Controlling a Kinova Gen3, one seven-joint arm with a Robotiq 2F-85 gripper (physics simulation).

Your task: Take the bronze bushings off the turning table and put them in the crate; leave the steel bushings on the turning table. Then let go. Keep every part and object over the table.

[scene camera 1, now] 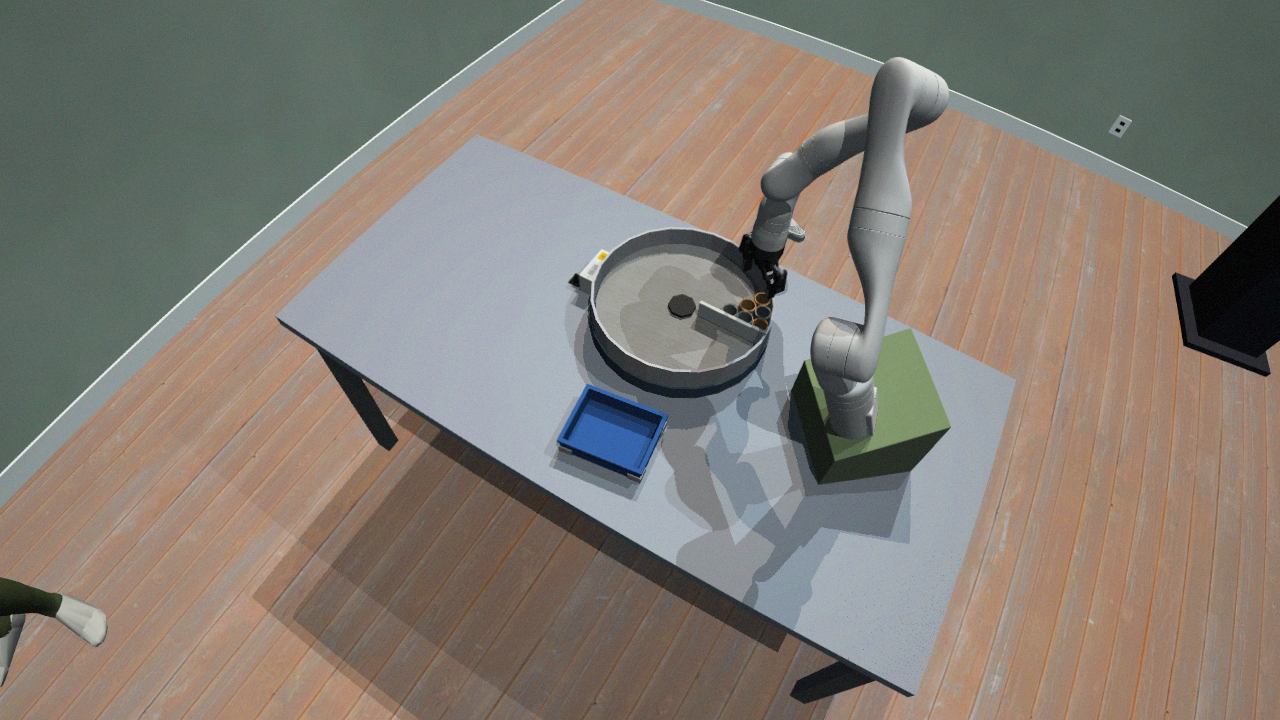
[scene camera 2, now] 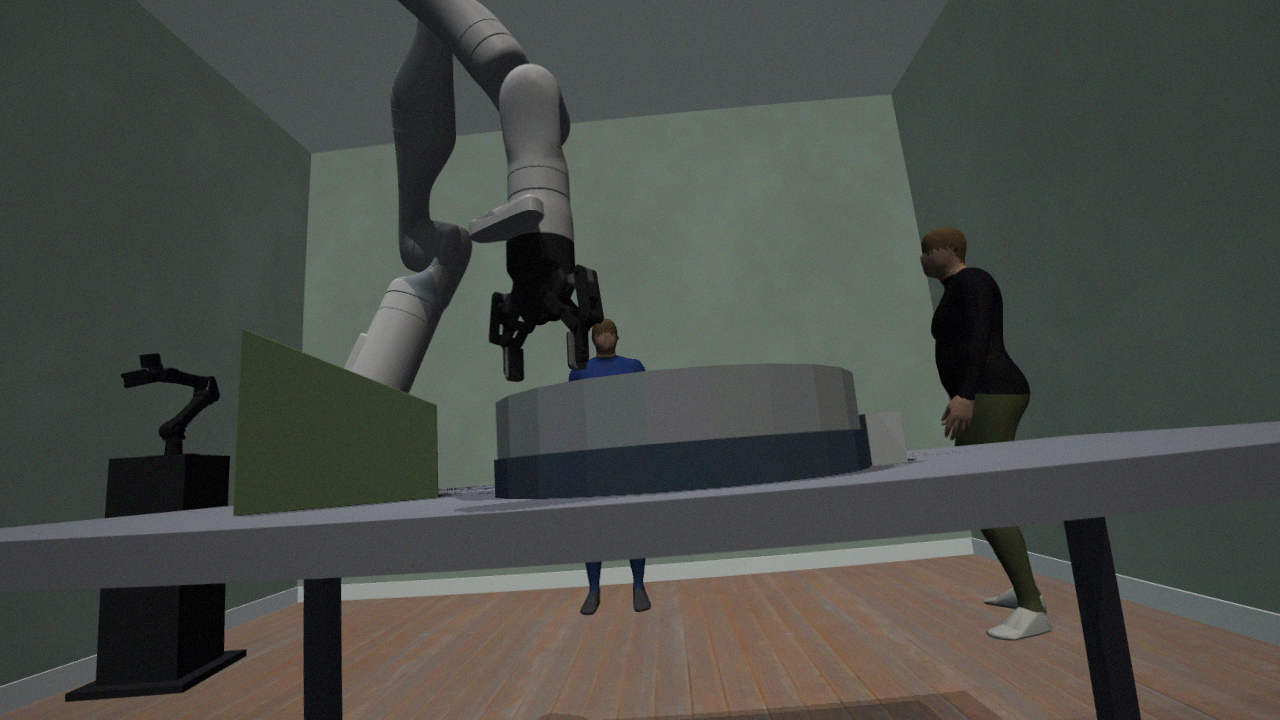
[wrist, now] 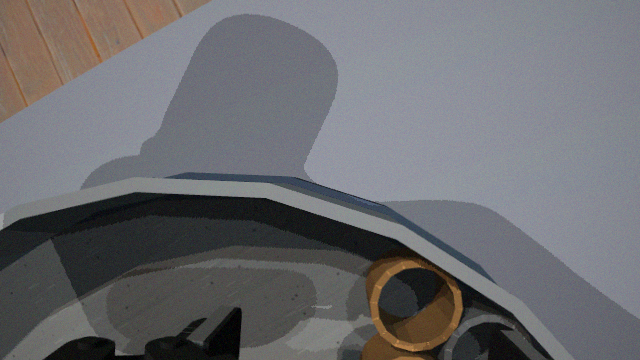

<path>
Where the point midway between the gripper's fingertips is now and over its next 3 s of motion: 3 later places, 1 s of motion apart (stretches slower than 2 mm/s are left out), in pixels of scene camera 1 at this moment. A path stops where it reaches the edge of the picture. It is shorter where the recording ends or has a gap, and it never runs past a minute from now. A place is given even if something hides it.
My gripper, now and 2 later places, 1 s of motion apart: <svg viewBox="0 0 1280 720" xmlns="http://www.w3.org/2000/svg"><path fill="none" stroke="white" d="M757 283L768 233L724 223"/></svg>
</path>
